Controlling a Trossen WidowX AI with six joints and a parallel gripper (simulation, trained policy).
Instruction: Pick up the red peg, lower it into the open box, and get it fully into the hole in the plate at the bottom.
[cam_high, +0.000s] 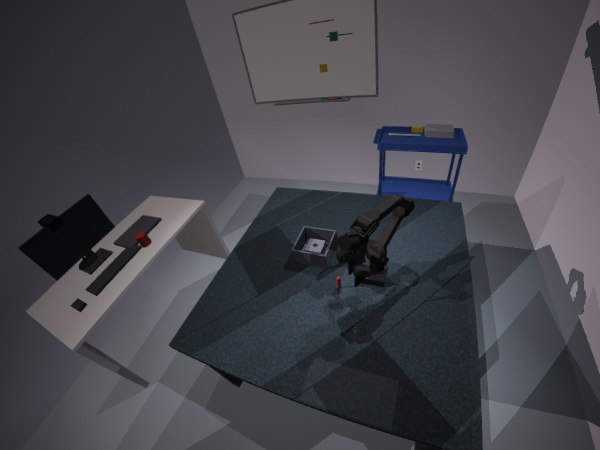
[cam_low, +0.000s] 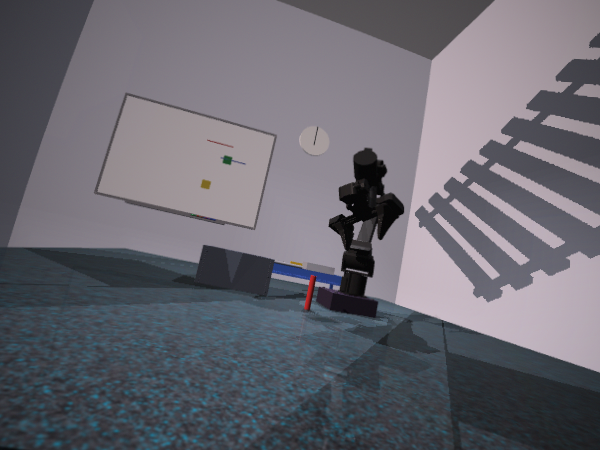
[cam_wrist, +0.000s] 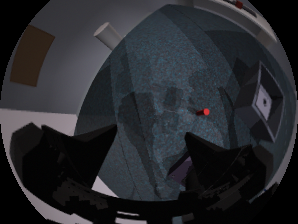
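Now: gripper tip 130 mm above the red peg, 70 mm to the left of it and 70 mm short of it. From my gripper tip the other things lie so: plate 290 mm to the right, 230 mm ahead, 130 mm below; then grey box 290 mm to the right, 230 mm ahead, 150 mm below.
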